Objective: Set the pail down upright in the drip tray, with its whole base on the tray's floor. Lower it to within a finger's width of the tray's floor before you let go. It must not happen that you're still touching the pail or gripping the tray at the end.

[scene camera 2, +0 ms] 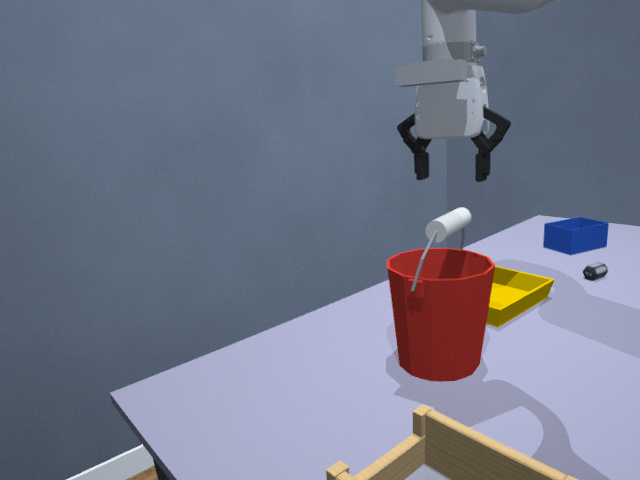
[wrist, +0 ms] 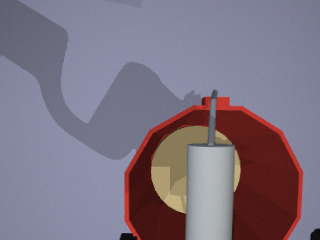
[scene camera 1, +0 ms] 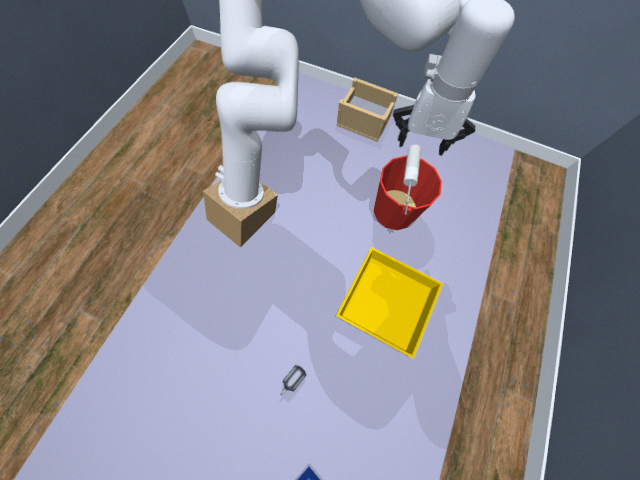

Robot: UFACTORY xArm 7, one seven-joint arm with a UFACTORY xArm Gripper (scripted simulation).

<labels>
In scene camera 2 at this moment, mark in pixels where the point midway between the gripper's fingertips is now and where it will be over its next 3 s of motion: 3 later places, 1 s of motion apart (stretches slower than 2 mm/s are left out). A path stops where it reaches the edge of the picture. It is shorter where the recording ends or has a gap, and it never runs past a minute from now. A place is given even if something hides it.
The gripper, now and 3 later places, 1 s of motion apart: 451,179; 451,212; 450,234; 450,235
</labels>
